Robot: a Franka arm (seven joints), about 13 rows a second.
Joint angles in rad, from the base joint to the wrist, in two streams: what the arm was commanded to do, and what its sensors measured. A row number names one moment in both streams.
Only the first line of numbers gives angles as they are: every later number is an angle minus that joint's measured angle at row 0.
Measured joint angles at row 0:
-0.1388 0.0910 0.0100 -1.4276 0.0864 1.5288 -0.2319
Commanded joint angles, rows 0 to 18:
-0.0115 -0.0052 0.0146 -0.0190 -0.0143 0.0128 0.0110
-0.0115 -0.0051 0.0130 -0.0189 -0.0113 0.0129 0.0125
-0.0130 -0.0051 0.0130 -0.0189 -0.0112 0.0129 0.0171
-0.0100 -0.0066 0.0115 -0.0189 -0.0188 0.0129 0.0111
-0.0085 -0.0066 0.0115 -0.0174 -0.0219 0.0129 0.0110
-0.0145 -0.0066 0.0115 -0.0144 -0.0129 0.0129 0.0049
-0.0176 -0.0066 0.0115 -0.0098 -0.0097 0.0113 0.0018
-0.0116 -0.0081 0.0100 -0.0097 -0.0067 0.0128 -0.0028
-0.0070 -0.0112 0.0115 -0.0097 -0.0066 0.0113 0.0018
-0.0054 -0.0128 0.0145 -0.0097 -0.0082 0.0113 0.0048
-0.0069 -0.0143 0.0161 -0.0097 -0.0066 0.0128 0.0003
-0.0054 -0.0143 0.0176 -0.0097 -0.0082 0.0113 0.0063
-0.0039 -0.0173 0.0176 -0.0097 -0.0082 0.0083 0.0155
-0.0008 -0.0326 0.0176 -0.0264 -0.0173 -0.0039 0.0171
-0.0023 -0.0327 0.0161 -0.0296 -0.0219 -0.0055 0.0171
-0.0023 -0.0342 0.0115 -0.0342 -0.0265 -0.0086 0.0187
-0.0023 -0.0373 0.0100 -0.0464 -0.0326 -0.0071 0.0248
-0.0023 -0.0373 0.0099 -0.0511 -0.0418 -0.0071 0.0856
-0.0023 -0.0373 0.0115 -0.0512 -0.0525 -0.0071 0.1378
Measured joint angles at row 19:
-0.0022 -0.0107 0.0077 -0.0221 -0.0220 -0.0026 0.0594
